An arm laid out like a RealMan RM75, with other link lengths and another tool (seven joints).
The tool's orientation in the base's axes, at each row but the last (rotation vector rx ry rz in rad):
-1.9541 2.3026 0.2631
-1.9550 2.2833 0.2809
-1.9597 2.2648 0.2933
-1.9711 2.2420 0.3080
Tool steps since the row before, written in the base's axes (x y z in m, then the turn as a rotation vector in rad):
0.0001 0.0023 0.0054 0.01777 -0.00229 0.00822
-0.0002 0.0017 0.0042 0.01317 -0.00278 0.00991
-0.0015 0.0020 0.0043 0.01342 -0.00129 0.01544
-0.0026 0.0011 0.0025 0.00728 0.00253 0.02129
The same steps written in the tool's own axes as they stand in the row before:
-0.0033 0.0006 -0.0048 -0.00233 -0.01738 -0.00901
-0.0025 0.0007 -0.0037 -0.00149 -0.01281 -0.01064
-0.0027 0.0020 -0.0037 -0.00421 -0.01252 -0.01568
-0.0013 0.0029 -0.0021 -0.00848 -0.00562 -0.02023

